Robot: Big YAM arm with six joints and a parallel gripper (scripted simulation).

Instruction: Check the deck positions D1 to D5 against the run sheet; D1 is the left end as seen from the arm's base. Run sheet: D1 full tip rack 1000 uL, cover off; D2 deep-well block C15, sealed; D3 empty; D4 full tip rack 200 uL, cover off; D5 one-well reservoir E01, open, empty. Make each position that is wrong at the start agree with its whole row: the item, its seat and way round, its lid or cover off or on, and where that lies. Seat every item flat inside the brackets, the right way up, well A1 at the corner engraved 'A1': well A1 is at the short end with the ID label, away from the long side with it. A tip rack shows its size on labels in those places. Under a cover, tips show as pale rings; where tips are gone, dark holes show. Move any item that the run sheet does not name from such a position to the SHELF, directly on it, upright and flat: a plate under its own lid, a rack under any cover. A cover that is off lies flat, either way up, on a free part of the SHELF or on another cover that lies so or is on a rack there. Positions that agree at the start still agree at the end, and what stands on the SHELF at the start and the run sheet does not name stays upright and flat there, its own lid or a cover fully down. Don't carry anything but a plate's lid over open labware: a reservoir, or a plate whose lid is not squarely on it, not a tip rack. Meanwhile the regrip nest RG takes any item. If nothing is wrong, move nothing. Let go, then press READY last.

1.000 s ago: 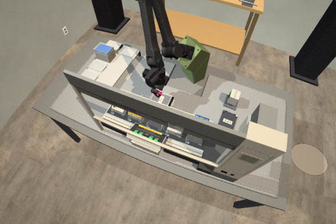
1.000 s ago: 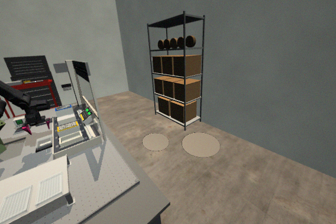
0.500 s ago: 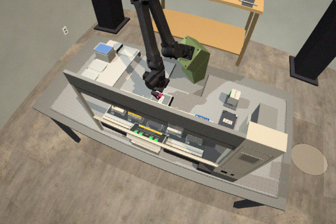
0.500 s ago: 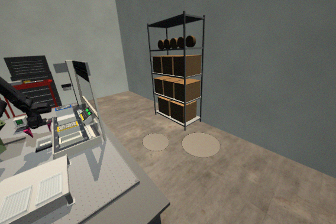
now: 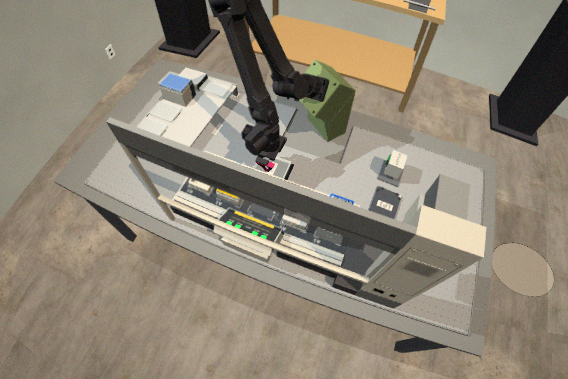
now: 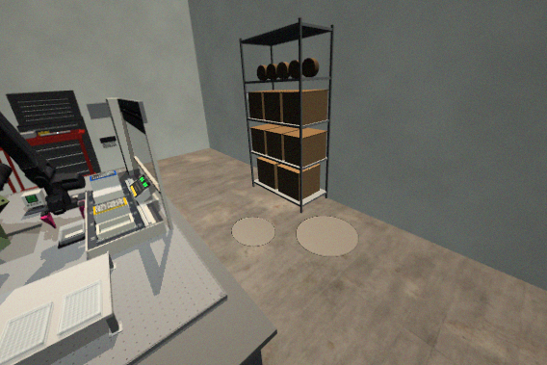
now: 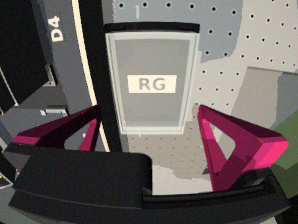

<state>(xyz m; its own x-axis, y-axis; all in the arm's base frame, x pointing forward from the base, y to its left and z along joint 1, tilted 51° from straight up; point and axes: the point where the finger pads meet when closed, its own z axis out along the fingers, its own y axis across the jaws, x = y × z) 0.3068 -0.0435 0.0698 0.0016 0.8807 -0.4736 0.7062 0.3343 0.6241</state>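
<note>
Right now the clear tip-rack cover is 4 cm below my hand. Round my hand: yellow-labelled tip rack: 16 cm ahead, 7 cm to the right, 3 cm above; one-well reservoir: 20 cm to the right, 16 cm ahead; black regrip nest: 7 cm below.
</note>
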